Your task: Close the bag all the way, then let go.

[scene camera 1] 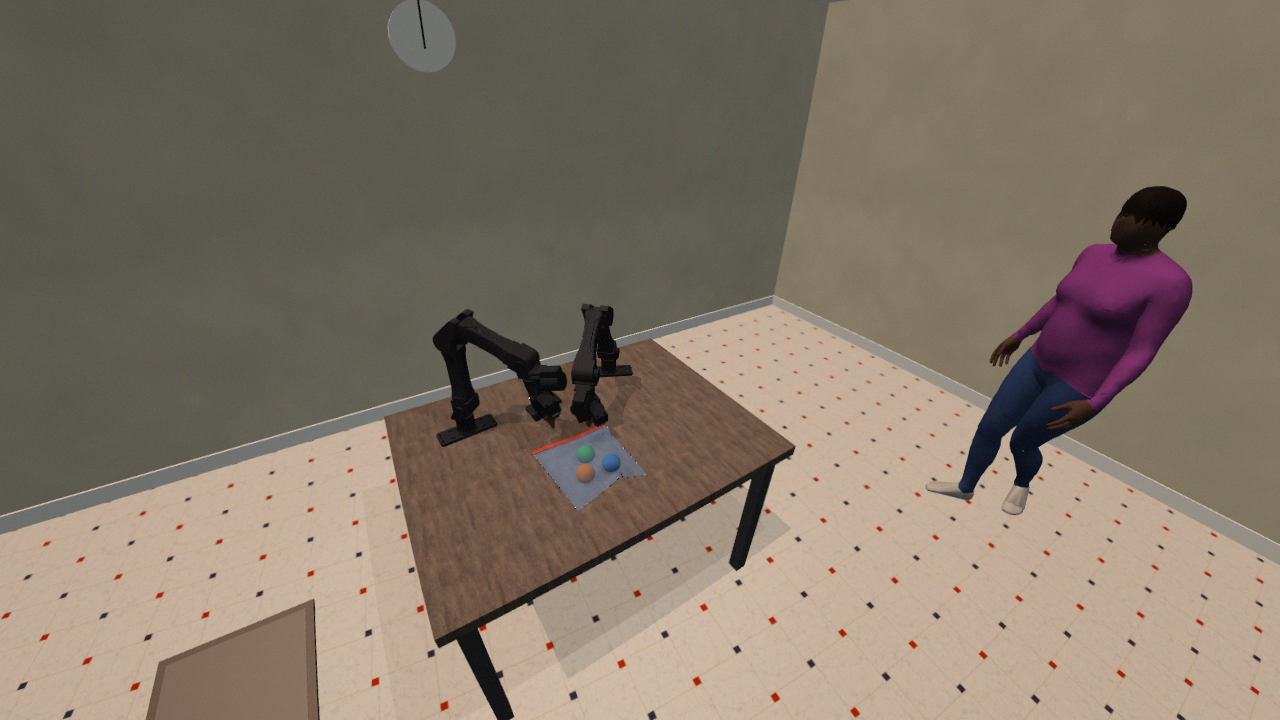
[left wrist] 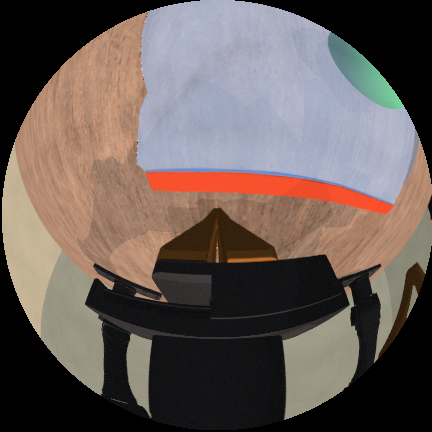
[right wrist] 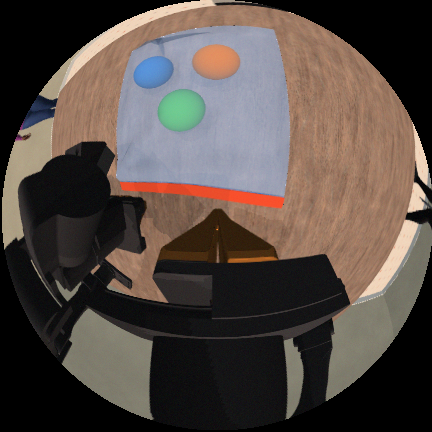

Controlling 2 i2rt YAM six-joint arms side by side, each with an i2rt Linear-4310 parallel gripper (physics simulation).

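The translucent blue-grey bag [scene camera 1: 579, 494] [left wrist: 215, 115] [right wrist: 245, 150] lies flat, with a red strip [scene camera 1: 563, 441] [left wrist: 225, 183] [right wrist: 200, 191] along its edge nearest the arms. A thin blue line runs beside the strip. A green ball [scene camera 1: 585, 454] [left wrist: 367, 75] [right wrist: 181, 110], an orange ball [scene camera 1: 584, 472] [right wrist: 216, 62] and a blue ball [scene camera 1: 611, 462] [right wrist: 153, 72] show within the bag's outline. My left gripper [scene camera 1: 588, 421] [left wrist: 216, 214] is shut and empty, near the strip on the arm side. My right gripper [scene camera 1: 551, 421] [right wrist: 217, 214] is shut and empty, also short of the strip.
The bag lies on a brown wooden table [scene camera 1: 698, 429]. The two arms stand close together along its back side; the left arm shows at the left of the right wrist view. A person [scene camera 1: 1109, 304] stands at the right of the room, away from the table.
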